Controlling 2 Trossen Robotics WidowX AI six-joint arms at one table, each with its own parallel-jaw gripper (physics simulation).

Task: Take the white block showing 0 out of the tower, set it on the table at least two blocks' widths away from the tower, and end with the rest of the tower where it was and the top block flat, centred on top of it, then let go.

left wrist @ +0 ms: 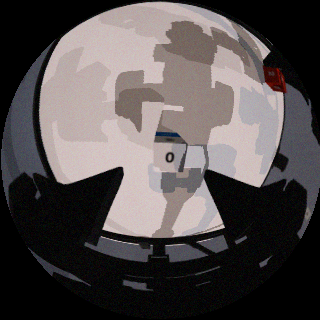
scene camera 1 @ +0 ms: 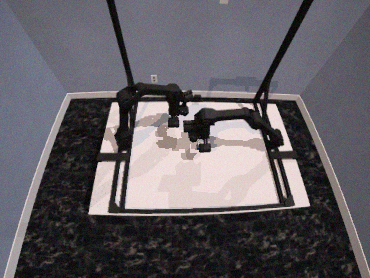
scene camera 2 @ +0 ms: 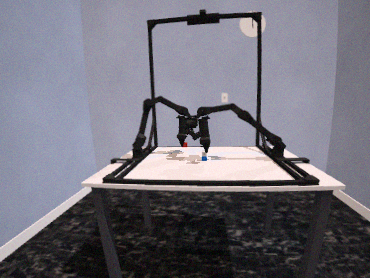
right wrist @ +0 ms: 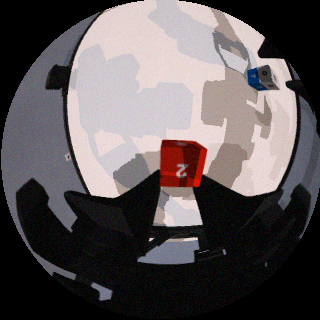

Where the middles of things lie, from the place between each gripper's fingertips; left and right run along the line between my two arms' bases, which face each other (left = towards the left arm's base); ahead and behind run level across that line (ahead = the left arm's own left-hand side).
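Labels:
My right hand is 10 mm below the red block (right wrist: pixel 181 161) and 20 mm to the right of it. By its middle, the red block is nearer to my right hand than to my left hand.
My left hand: 1 cm below the red block, 15 cm past it and 16 cm to the left of it.

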